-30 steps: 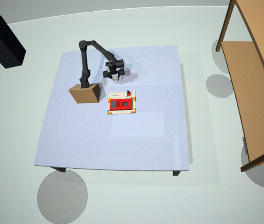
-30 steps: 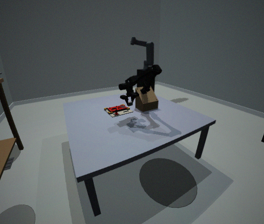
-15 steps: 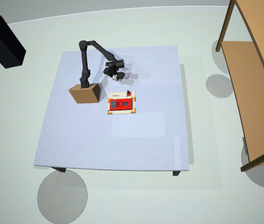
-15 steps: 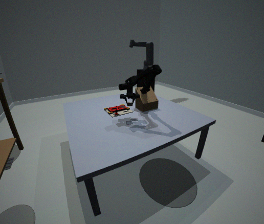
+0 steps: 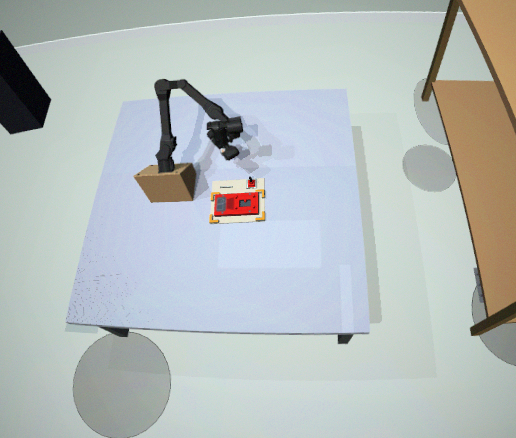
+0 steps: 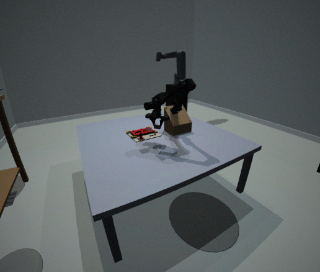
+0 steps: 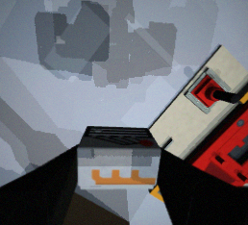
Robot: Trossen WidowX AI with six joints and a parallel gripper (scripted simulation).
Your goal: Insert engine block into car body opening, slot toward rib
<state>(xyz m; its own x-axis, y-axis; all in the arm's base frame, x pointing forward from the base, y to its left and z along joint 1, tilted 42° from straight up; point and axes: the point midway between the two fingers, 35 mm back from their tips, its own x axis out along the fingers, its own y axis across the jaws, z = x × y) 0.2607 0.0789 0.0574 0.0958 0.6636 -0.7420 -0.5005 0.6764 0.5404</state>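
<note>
Now: the engine block right at my gripper tip. Also, from my gripper tip: cream base plate (30 mm ahead, 200 mm to the right, 110 mm below).
</note>
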